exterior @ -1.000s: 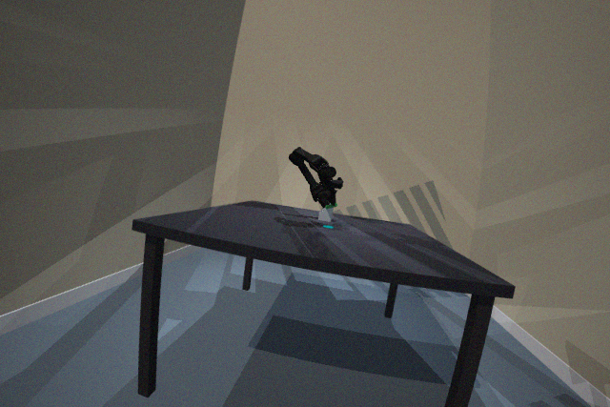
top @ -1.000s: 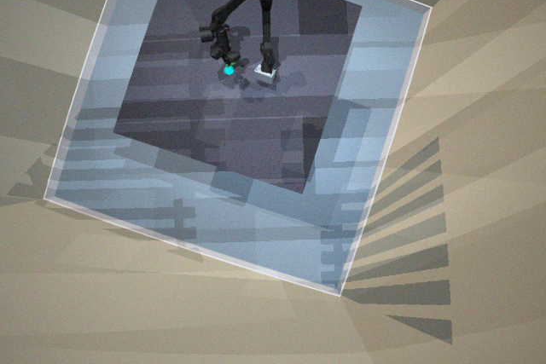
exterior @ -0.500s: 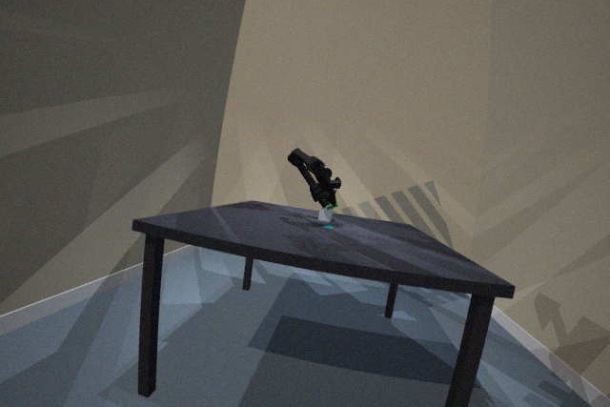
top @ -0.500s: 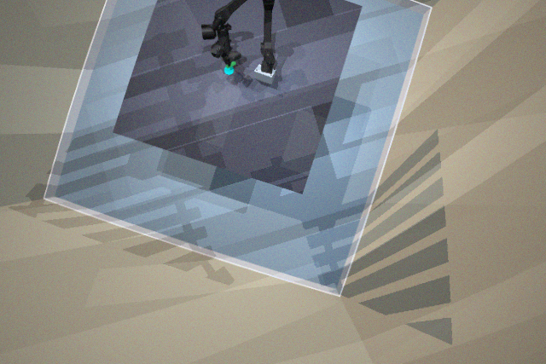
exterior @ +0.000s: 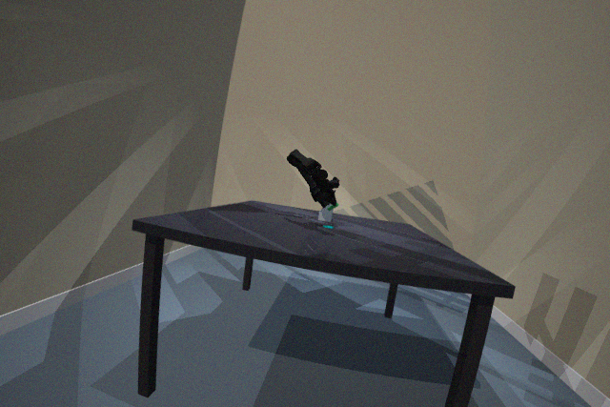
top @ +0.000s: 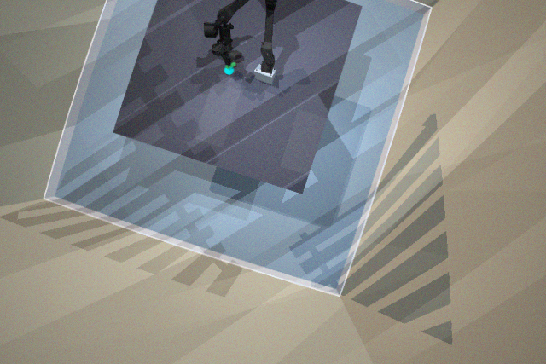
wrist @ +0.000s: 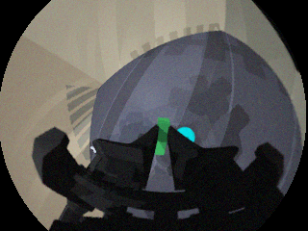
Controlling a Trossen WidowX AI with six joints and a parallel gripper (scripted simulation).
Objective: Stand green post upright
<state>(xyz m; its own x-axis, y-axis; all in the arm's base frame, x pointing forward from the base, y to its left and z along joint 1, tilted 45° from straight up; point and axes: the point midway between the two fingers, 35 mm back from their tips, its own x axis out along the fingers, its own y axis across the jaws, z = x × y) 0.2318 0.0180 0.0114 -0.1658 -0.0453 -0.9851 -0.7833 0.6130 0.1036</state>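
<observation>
Now: gripper tip 1 cm past the green post, 1 cm to the left of it and 1 cm above it. Also, from my gripper tip: cyan circle (2 cm ahead, 3 cm to the right, 12 cm below).
</observation>
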